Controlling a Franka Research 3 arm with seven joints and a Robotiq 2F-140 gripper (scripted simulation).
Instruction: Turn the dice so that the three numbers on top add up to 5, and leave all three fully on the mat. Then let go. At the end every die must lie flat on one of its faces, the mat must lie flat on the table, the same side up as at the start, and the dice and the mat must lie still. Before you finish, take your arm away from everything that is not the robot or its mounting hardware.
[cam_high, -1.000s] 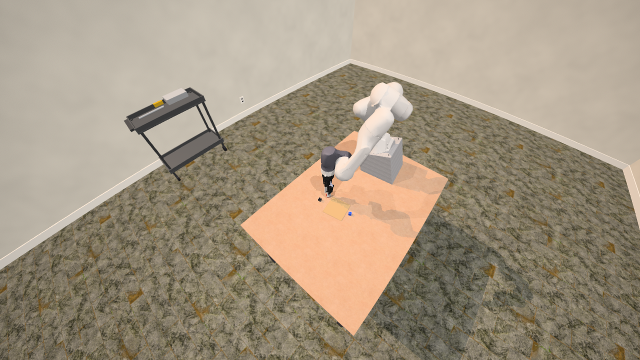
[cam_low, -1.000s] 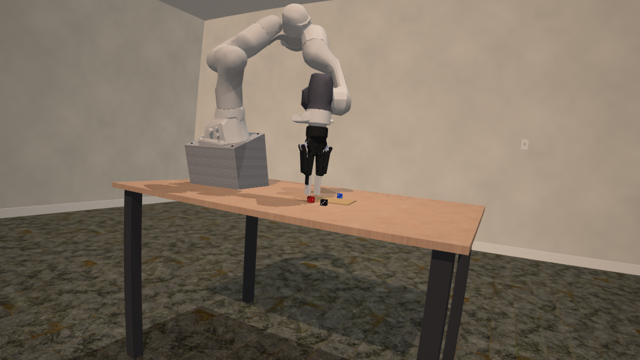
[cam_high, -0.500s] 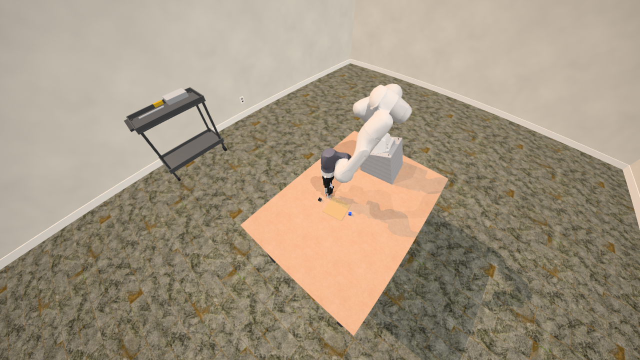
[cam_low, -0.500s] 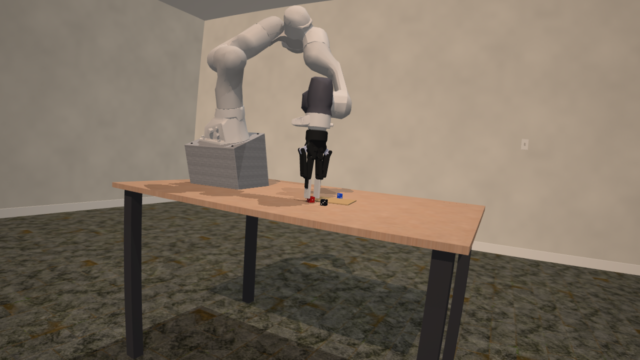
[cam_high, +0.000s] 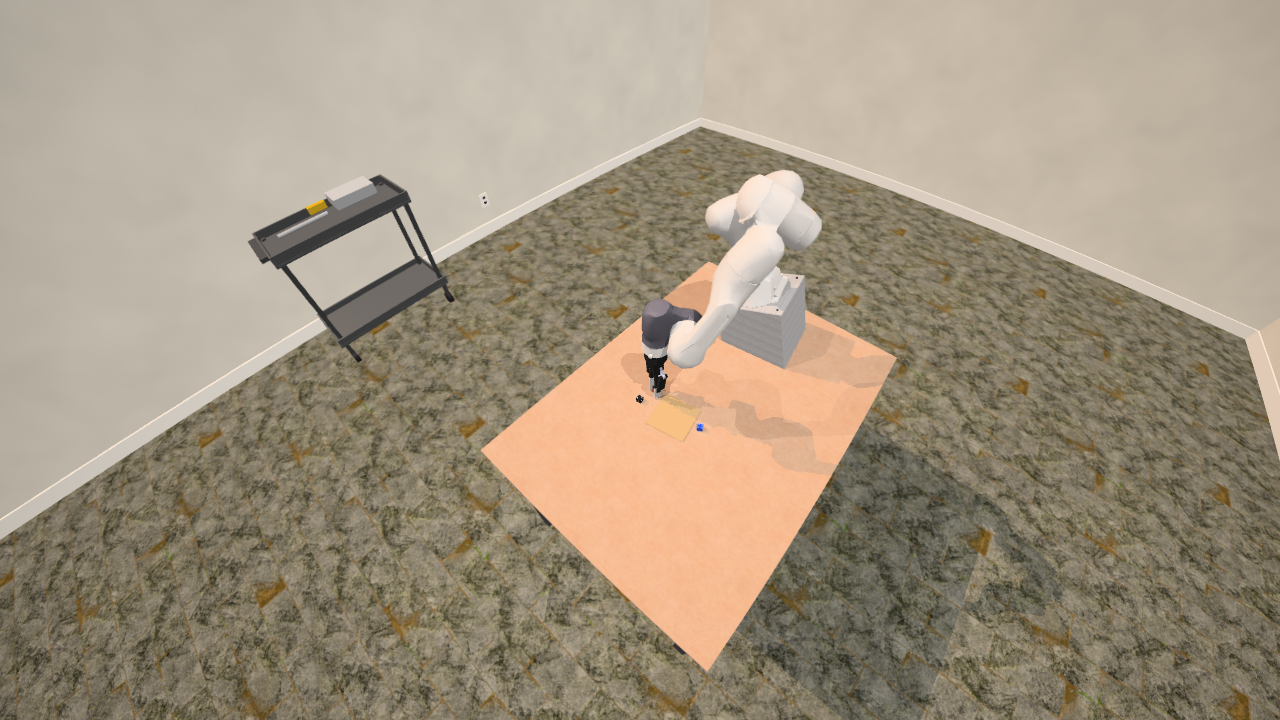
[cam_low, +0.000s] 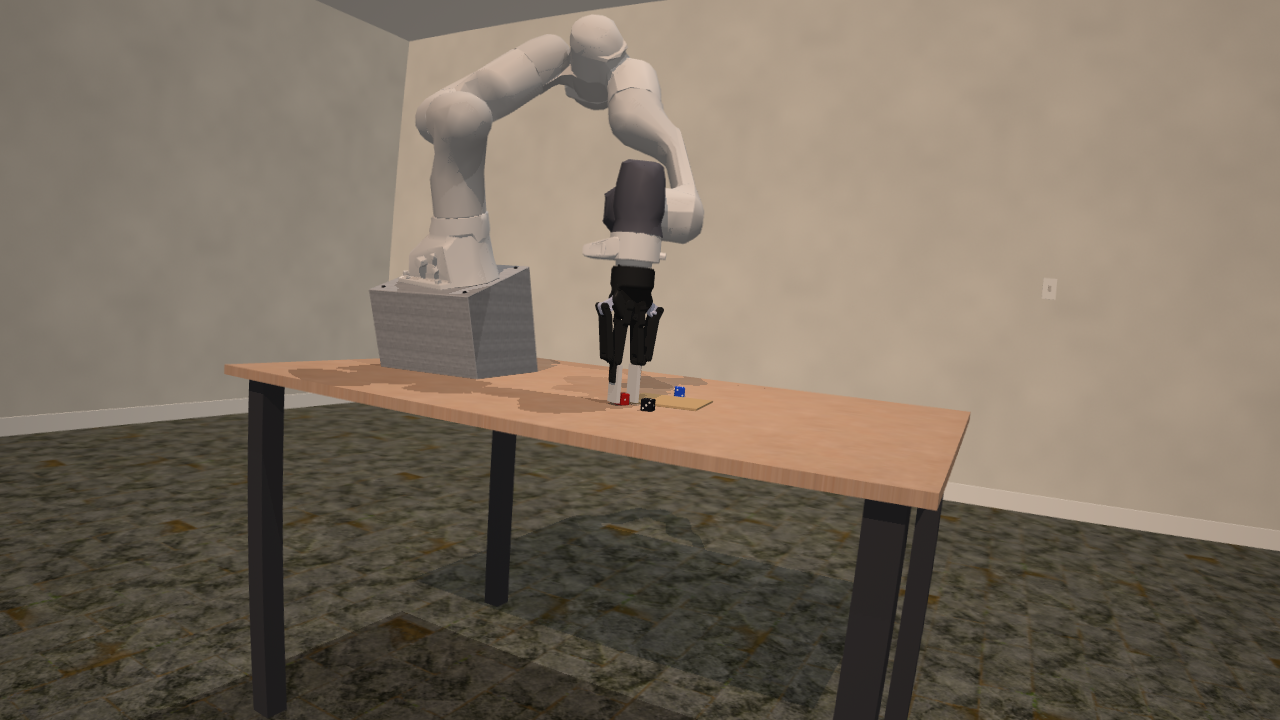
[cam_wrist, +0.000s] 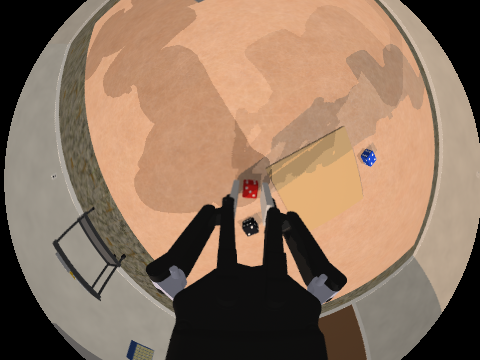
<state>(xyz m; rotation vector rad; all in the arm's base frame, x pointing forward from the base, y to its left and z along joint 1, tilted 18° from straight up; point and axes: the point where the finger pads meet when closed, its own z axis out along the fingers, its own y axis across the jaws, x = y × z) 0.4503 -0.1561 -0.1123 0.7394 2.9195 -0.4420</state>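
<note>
Right now the red die is 3 cm below my hand. Round my hand: blue die: 2 cm ahead, 21 cm to the left, 3 cm below; black die: 6 cm ahead, 2 cm to the right, 3 cm below; tan mat: 4 cm ahead, 11 cm to the left, 4 cm below.
</note>
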